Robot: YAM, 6 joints.
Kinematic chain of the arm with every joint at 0, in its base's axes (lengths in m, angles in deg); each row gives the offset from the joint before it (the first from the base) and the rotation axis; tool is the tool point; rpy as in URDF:
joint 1: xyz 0 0 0.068 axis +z
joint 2: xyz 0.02 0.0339 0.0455 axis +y
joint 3: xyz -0.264 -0.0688 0 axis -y
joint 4: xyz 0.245 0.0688 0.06 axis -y
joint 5: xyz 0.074 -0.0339 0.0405 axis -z
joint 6: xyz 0.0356 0 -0.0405 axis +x
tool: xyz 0 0 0 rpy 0 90 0
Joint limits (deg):
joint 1: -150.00..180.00
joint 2: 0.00..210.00
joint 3: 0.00..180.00
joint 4: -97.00..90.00
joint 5: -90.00..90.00
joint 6: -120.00..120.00
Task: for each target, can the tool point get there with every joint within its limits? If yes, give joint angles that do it. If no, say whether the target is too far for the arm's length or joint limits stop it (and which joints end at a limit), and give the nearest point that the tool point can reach.
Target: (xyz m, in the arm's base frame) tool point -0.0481 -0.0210 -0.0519
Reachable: yes | joints -119.25 161.49 20.58 -6.78 63.08 -92.98
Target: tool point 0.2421 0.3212 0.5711
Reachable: yes | joints 51.53 109.72 133.06 8.47 -16.82 -12.13
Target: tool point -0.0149 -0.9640 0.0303
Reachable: no: too far | nearest point -0.0099 -0.6433 0.0586 | short by 0.322 m
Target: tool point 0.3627 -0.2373 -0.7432
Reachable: no: too far | nearest point 0.2829 -0.1851 -0.3691 | short by 0.386 m
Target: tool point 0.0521 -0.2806 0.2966
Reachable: yes | joints -81.23 93.30 85.92 -82.93 -14.07 -99.12
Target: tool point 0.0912 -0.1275 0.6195
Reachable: yes | joints -44.42 80.94 138.88 -54.52 49.93 27.32
